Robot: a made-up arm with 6 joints.
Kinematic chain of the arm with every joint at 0, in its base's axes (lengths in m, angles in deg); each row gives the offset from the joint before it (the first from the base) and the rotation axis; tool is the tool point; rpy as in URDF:
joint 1: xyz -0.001 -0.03 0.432 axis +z
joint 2: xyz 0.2 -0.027 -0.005 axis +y
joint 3: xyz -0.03 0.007 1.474 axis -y
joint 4: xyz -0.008 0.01 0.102 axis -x
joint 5: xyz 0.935 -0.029 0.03 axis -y
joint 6: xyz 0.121 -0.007 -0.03 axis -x
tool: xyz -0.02 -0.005 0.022 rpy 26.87 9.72 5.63
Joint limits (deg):
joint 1: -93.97..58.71
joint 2: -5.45..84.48
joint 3: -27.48..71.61
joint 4: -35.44..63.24
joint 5: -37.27..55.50
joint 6: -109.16..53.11
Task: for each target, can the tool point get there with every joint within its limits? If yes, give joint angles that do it. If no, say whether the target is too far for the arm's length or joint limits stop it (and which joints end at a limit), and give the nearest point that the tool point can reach.
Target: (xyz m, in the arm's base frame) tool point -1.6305 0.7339 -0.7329
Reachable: no: joint limits stop it (at a limit: joint 1, joint 2, joint 3, joint 4, joint 5, joint 6) | nearest point 0.6960 1.0831 -0.3186 | short by 2.389 m
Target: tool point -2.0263 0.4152 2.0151
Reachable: no: joint limits stop it (at a limit: joint 1, joint 2, joint 3, joint 4, joint 5) | nearest point -0.1209 -0.1211 2.8972 | short by 2.167 m
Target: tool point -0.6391 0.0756 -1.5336
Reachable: no: joint limits stop it (at a limit: joint 1, joint 2, joint 3, joint 4, joint 6) | nearest point -0.1519 -1.3692 -0.3875 | short by 1.907 m
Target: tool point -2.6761 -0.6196 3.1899
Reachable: no: too far | nearest point -0.1643 -0.7239 2.8532 | short by 2.536 m
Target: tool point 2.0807 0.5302 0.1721
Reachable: yes | joints 16.71 67.74 4.86 -15.18 22.85 10.29
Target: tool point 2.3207 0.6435 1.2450
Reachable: yes | joints 17.38 55.21 46.05 38.31 -21.51 1.18
